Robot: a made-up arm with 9 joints.
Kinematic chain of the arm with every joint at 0, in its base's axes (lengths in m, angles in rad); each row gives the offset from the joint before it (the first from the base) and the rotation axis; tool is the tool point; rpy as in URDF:
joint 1: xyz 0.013 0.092 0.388 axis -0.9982 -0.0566 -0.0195
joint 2: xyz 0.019 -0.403 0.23 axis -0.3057 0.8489 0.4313
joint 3: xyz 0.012 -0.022 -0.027 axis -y
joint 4: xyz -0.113 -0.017 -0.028 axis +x
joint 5: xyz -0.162 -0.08 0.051 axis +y
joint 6: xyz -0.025 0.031 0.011 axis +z
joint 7: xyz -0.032 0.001 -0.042 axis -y
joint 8: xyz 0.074 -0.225 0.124 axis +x
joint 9: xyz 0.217 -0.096 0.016 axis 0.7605 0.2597 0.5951
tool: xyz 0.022 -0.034 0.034 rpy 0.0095 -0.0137 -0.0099
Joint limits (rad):
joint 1: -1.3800..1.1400
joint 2: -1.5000..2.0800
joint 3: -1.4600..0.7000
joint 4: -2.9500..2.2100
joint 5: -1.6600..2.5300
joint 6: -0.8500..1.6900
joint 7: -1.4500..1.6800
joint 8: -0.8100..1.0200
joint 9: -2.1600..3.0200
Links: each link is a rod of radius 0.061 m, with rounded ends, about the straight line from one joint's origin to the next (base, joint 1, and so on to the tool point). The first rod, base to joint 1, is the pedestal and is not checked.
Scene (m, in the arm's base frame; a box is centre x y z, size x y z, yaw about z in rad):
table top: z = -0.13
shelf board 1: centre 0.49 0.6 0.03 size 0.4 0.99 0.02 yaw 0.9
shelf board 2: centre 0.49 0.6 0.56 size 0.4 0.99 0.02 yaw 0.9
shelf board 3: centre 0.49 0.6 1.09 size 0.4 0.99 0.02 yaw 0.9
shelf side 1: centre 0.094 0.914 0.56 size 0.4 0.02 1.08 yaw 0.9
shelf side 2: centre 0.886 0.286 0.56 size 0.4 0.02 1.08 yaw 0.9
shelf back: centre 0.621 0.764 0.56 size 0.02 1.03 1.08 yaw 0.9
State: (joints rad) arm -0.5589 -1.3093 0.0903 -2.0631 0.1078 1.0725 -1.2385 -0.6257 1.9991
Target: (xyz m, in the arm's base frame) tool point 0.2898 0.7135 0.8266
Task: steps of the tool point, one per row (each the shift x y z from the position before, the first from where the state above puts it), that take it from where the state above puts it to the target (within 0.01 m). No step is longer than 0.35 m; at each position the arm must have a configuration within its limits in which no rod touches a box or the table.
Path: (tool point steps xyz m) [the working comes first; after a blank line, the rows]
Joints at the target: 1.1400 0.3001 -1.2997 -2.5918 1.0769 -0.1856 -1.4500 -0.3213 1.6643
Straight joint move there: touches shelf board 3.

1: -0.0631 -0.0743 0.2617
2: 0.0088 0.0373 0.3153
3: 0.0762 0.1921 0.2648
4: 0.0970 0.3021 0.1068
5: 0.0523 0.3013 -0.0782
6: -0.0338 0.2077 -0.1818
7: 0.1292 0.1427 0.0364
8: 0.0955 0.1404 -0.0364

